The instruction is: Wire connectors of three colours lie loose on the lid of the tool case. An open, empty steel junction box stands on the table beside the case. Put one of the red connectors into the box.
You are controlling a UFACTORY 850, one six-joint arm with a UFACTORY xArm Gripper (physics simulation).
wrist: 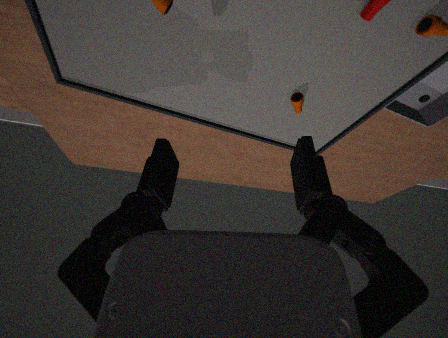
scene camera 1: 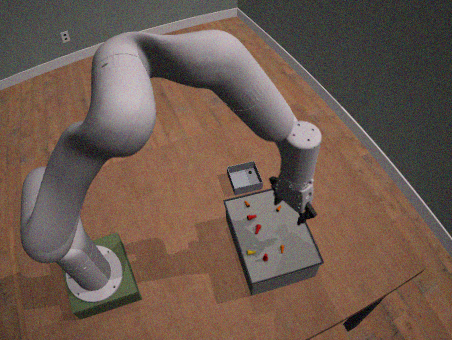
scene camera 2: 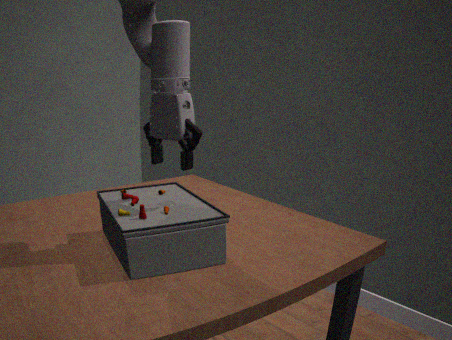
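Note:
Three red connectors (scene camera 1: 252, 217) (scene camera 1: 258, 229) (scene camera 1: 265, 257) lie or stand on the grey lid of the tool case (scene camera 1: 301, 255) (scene camera 2: 175, 250) (wrist: 125, 45). The nearest one in the scene camera 2 view (scene camera 2: 143, 213) stands upright. In the wrist view part of one red connector (wrist: 374, 9) shows at the top edge. The open steel junction box (scene camera 1: 248, 189) (wrist: 411, 112) is empty, beside the case's far end; it does not show in the scene camera 2 view. My gripper (scene camera 1: 289, 210) (scene camera 2: 172, 164) (wrist: 232, 150) is open and empty, well above the lid.
Three orange connectors (scene camera 1: 247, 204) (scene camera 1: 279, 208) (scene camera 1: 282, 248) and a yellow connector (scene camera 1: 251, 252) (scene camera 2: 123, 212) share the lid. One orange connector (wrist: 297, 102) lies near the lid's corner in the wrist view. The arm's green base block (scene camera 1: 131, 280) stands to the left.

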